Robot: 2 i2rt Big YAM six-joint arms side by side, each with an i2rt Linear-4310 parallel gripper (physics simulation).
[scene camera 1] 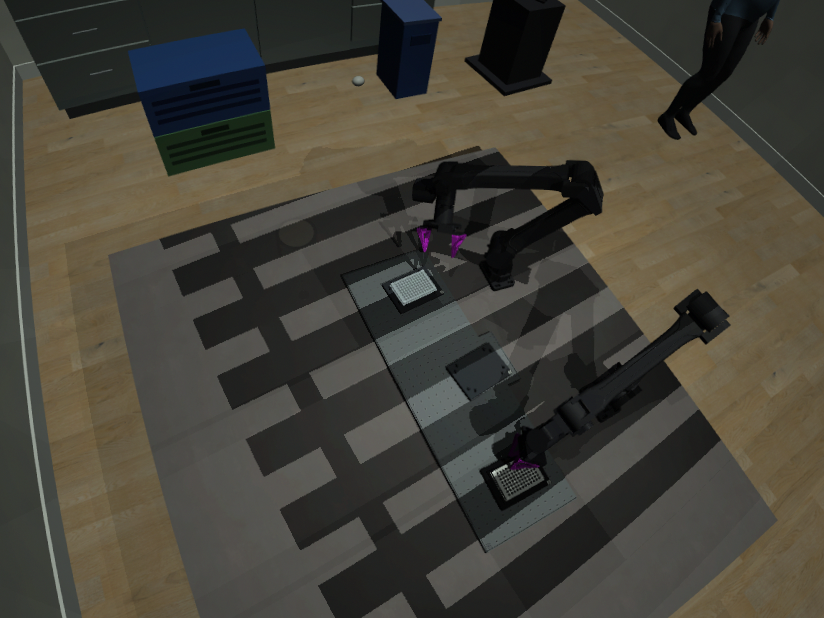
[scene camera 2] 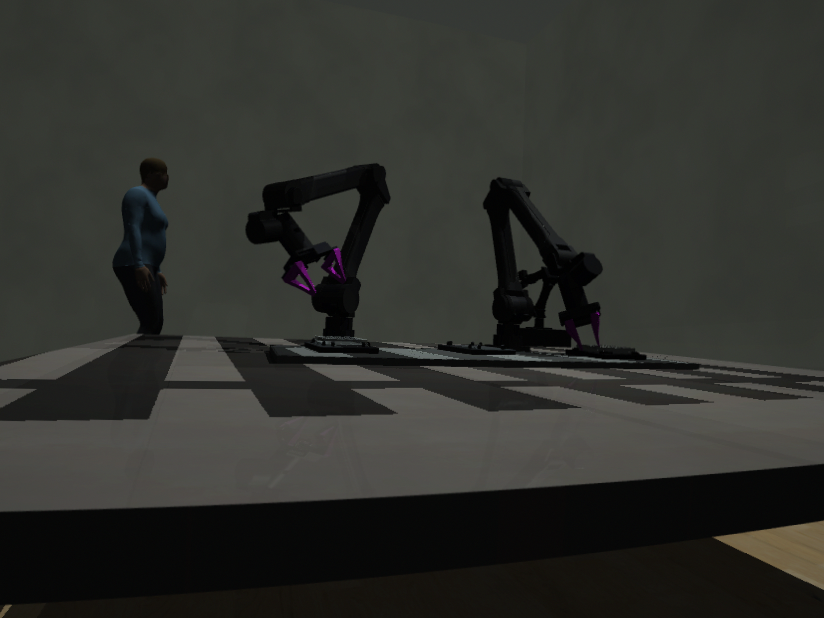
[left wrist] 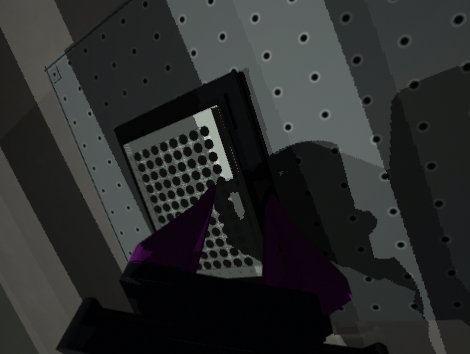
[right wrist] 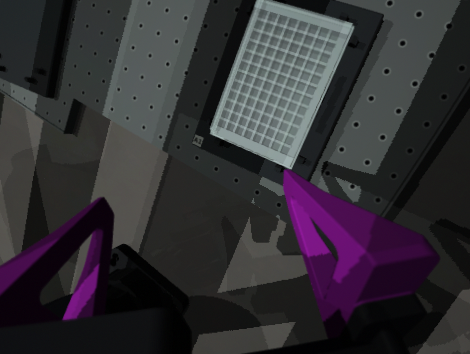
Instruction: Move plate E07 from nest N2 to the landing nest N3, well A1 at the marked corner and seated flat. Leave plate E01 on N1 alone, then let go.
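Note:
A plate with round wells (scene camera 1: 517,482) (scene camera 2: 613,349) (left wrist: 175,172) sits in the dark nest at the lower right of scene camera 1. A pale plate with square wells (scene camera 1: 412,287) (scene camera 2: 339,341) (right wrist: 282,82) sits in the upper nest. No plate number is readable. The middle nest (scene camera 1: 479,369) (scene camera 2: 475,347) is bare. My left gripper (scene camera 1: 520,455) (scene camera 2: 588,345) (left wrist: 241,196) is partly open, low at the round-well plate; one finger overlaps its wells, the other stands past its long edge, and nothing is visibly clamped. My right gripper (scene camera 1: 439,253) (scene camera 2: 329,286) (right wrist: 196,191) is wide open, above and beside the square-well plate.
The nests stand in a row on a perforated board (scene camera 1: 415,339). An A1 tag (right wrist: 198,140) shows by the square-well plate's corner. Small raised pieces stand on the middle nest. Both arms reach in from the right in scene camera 1. A person (scene camera 2: 143,232) stands behind the table.

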